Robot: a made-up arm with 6 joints. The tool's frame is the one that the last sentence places.
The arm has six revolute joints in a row. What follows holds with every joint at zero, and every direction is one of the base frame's. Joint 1 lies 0.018 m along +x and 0.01 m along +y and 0.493 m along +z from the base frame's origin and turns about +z. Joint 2 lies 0.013 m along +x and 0.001 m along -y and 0.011 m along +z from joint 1 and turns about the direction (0, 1, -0.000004). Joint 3 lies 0.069 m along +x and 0.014 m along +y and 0.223 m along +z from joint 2 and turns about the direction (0, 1, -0.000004). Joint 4 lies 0.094 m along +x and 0.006 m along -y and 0.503 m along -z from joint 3 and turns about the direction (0, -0.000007, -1). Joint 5 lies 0.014 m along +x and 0.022 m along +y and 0.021 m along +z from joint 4 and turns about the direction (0, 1, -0.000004). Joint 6 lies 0.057 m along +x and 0.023 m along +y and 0.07 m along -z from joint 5 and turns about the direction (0, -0.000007, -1). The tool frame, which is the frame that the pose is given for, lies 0.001 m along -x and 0.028 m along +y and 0.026 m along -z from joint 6; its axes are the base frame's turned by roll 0.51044, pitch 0.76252 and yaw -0.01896 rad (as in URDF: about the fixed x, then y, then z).
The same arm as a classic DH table. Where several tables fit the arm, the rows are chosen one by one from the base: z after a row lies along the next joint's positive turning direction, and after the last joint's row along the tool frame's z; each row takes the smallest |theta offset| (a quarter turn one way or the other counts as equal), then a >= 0, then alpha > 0; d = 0 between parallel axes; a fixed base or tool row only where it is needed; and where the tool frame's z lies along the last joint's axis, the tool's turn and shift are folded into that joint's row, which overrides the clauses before.
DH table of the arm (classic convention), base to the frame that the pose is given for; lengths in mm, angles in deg. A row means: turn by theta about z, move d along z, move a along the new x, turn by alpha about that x. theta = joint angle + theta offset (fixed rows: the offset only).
base (fixed): theta_offset 29.05; d 0; a 20.6; alpha 0
joint 1: theta_offset -29.05; d 504; a 13; alpha -90
joint 2: theta_offset -72.81; d 0; a 233.4; alpha 0
joint 3: theta_offset 72.81; d 7; a 94; alpha -90
joint 4: theta_offset 0; d 482; a 14; alpha 90
joint 5: theta_offset 0; d 45; a 57; alpha -90
joint 6: theta_offset -49.88; d 80.7; a 20.8; alpha -129.12
tool (fixed): theta_offset -62.91; d -24.2; a 0; alpha 0

